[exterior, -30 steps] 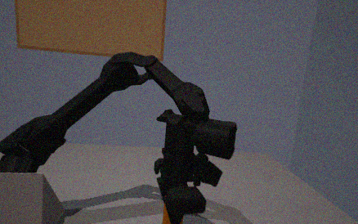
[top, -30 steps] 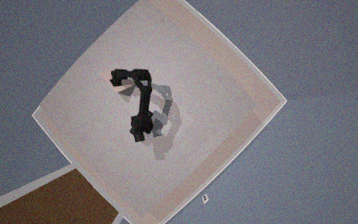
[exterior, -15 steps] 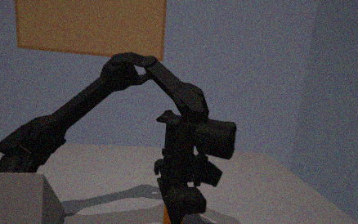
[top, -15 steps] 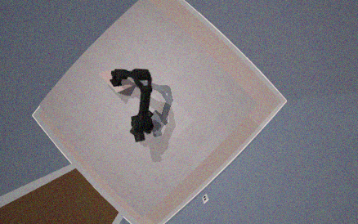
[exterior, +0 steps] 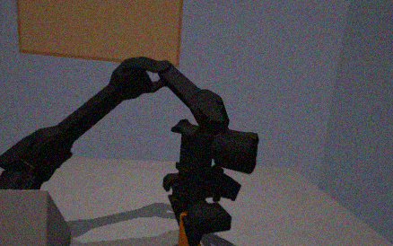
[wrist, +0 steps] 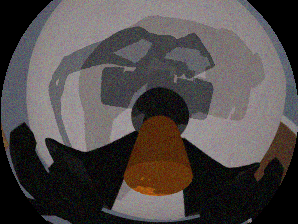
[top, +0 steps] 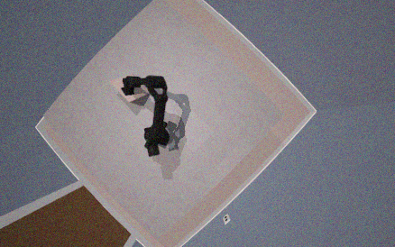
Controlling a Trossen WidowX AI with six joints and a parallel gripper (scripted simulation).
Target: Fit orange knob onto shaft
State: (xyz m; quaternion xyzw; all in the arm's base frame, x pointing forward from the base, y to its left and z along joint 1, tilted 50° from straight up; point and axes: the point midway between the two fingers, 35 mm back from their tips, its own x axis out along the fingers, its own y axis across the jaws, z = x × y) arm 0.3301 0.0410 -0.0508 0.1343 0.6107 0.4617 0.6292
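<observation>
Right now the orange knob is 3 cm above my gripper tip. Round my gripper tip: dark round pedestal 4 cm below.
</observation>
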